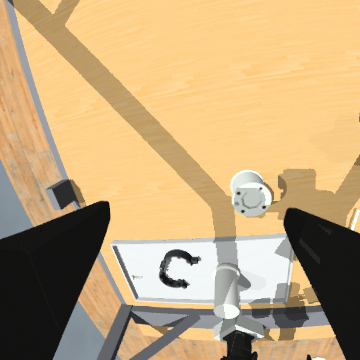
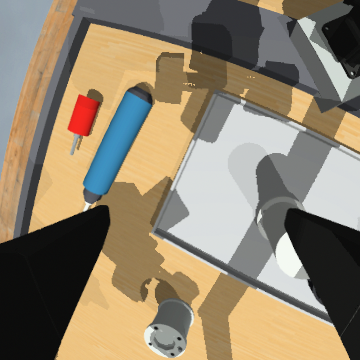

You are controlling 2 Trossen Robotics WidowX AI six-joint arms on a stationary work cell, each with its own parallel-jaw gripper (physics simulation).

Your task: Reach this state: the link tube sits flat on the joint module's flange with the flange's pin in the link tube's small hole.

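Places are measured from the left arm's base along level axes (x ahead, y left, z up), in centimetres.
Pixels of known places: left gripper, fingertip midpoint: (image 1: 199,213); right gripper, fingertip midpoint: (image 1: 280,354) (image 2: 198,215); right arm's base, origin of the base link: (image 1: 237,337).
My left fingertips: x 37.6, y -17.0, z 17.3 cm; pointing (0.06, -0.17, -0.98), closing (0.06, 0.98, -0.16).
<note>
For each thing: its middle in the pictures, then the offset to it from my left fingertips.
- joint module, body centre: (image 2: 169,327) (image 1: 248,192) dy +7.0, dx +10.9, dz -24.3 cm
- link tube, body centre: (image 2: 289,231) (image 1: 225,289) dy +5.0, dx +34.0, dz -21.8 cm
- white tray, body centre: (image 2: 322,234) (image 1: 200,274) dy -0.8, dx +35.5, dz -26.7 cm
- small pin, body centre: (image 1: 136,277) dy -18.2, dx +40.0, dz -26.7 cm
- blue screwdriver, body centre: (image 2: 106,163) dy +29.5, dx +25.8, dz -25.5 cm
- red-handled tool, body centre: (image 2: 79,126) dy +37.0, dx +27.8, dz -25.8 cm
- dark block, body centre: (image 1: 60,194) dy -31.9, dx +14.2, dz -24.3 cm
The joint module (image 1: 251,197) (image 2: 170,322) is a short grey-white cylinder standing on the wooden table outside the tray, with its round flange face up. Small dark dots show on the flange; I cannot make out its pin. The link tube (image 1: 226,292) (image 2: 281,222), a pale grey tube with a rim at its lower end, stands upright in the white tray (image 1: 150,255) (image 2: 200,200), apart from the module. Its small hole is hidden. My left gripper (image 1: 199,213) is open and empty, above the table and tray. My right gripper (image 2: 198,215) is open and empty; its right finger partly covers the tube.
A black C-shaped clamp (image 1: 169,269) and a small pin (image 1: 137,277) lie in the tray. A blue screwdriver (image 2: 117,142) and a red-handled tool (image 2: 83,116) lie beside the tray. A dark block (image 1: 62,194) sits at the table's edge. A grey frame bar (image 1: 200,316) runs behind the tray.
</note>
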